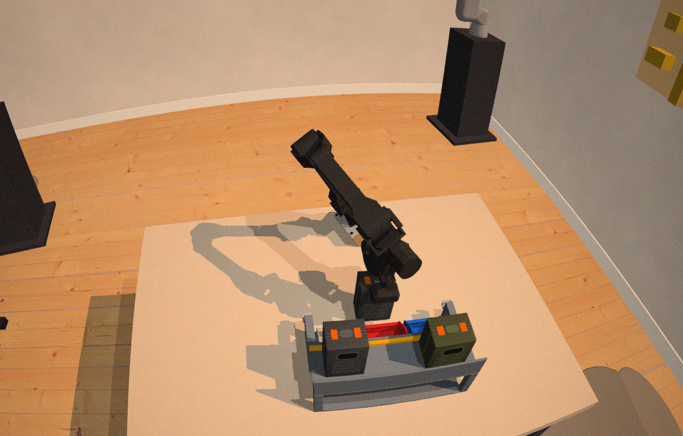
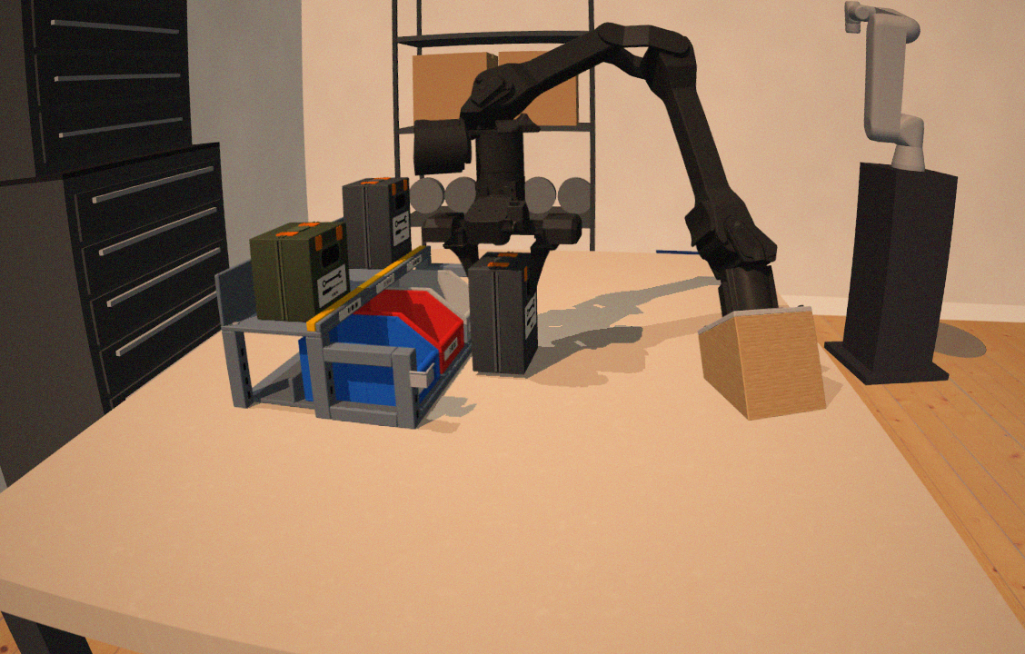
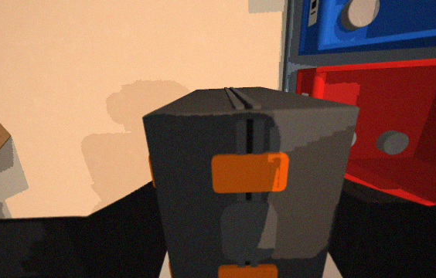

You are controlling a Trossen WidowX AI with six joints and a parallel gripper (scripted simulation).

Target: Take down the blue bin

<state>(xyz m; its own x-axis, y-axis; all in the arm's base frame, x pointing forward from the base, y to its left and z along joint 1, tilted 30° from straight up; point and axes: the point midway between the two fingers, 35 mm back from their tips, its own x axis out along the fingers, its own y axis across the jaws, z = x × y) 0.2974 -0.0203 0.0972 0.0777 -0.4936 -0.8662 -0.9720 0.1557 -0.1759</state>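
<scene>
Right now the red bin is 13 cm ahead of my hand, 8 cm below it and 2 cm to the right of it. From my hand the other things lie so: blue open bin: 16 cm ahead, 9 cm to the left, 8 cm below; then yellow rail: 16 cm ahead, 3 cm to the right, 2 cm below; then green case: 23 cm ahead, 7 cm to the left, 2 cm above.
</scene>
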